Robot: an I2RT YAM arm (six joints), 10 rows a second.
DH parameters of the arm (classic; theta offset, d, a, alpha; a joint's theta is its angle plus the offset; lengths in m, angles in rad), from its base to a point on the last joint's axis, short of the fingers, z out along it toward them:
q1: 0 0.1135 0.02 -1.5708
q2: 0 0 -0.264 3.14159
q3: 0.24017 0 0.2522 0
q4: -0.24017 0 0.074 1.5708
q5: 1.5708 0 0 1.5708
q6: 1.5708 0.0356 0 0
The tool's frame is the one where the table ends.
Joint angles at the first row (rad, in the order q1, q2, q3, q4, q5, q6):
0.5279 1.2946 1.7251 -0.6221 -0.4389 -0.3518
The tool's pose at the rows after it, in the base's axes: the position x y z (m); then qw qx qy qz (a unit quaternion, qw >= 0):
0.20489 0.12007 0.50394 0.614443 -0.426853 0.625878 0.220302
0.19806 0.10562 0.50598 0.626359 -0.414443 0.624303 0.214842
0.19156 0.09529 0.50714 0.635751 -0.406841 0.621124 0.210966
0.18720 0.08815 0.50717 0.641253 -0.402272 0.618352 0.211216
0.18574 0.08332 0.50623 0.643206 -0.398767 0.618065 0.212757
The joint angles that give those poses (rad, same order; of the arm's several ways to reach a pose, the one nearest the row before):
0.4614 1.2468 1.6824 -0.6027 -0.4757 -0.3314
0.4140 1.2039 1.6551 -0.5917 -0.4983 -0.3231
0.3791 1.1686 1.6317 -0.5815 -0.5182 -0.3183
0.3513 1.1438 1.6124 -0.5718 -0.5413 -0.3119
0.3283 1.1304 1.5983 -0.5649 -0.5620 -0.3054

